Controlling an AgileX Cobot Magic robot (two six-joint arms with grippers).
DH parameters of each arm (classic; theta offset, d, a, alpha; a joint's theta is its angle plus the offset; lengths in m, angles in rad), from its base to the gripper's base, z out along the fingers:
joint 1: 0 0.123 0 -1.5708
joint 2: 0.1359 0 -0.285 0
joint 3: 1.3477 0 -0.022 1.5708
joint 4: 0 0.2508 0 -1.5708
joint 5: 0 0 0.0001 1.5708
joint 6: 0 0.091 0 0
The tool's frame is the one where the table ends.
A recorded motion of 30 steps. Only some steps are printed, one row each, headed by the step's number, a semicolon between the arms.
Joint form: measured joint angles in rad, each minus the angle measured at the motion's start. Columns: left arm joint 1, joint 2, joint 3, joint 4, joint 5, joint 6; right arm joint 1, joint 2, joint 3, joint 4, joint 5, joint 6.
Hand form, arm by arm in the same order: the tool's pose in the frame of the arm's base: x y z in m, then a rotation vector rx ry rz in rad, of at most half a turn. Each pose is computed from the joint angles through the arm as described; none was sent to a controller.
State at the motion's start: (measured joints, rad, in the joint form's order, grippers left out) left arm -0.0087 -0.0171 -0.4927 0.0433 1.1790 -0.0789; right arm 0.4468 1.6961 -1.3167 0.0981 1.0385 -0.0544
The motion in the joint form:
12: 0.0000 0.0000 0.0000 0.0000 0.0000 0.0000; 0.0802 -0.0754 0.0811 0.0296 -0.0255 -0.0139
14: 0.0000 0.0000 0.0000 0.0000 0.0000 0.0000; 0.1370 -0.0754 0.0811 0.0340 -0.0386 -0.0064
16: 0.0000 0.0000 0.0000 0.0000 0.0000 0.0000; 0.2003 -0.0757 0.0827 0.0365 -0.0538 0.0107
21: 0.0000 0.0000 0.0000 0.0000 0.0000 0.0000; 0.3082 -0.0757 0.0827 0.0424 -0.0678 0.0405
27: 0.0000 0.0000 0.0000 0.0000 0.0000 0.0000; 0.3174 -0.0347 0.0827 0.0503 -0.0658 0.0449
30: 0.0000 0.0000 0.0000 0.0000 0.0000 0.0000; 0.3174 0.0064 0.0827 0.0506 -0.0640 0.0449
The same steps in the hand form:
12: -0.0120 0.0037 0.2659 -0.0809 2.1504 0.0018; 0.2737 0.1706 0.2631 -0.7773 2.7988 0.2522
14: -0.0120 0.0037 0.2659 -0.0809 2.1504 0.0018; 0.2644 0.1867 0.2635 -0.8401 2.7725 0.2722
16: -0.0120 0.0037 0.2659 -0.0809 2.1504 0.0018; 0.2528 0.2038 0.2636 -0.8987 2.7466 0.2937
21: -0.0120 0.0037 0.2659 -0.0809 2.1504 0.0018; 0.2301 0.2309 0.2640 -1.0003 2.7105 0.3311
27: -0.0120 0.0037 0.2659 -0.0809 2.1504 0.0018; 0.2314 0.2372 0.2505 -1.0142 2.7531 0.3223
30: -0.0120 0.0037 0.2659 -0.0809 2.1504 0.0018; 0.2348 0.2405 0.2368 -1.0251 2.7935 0.3011

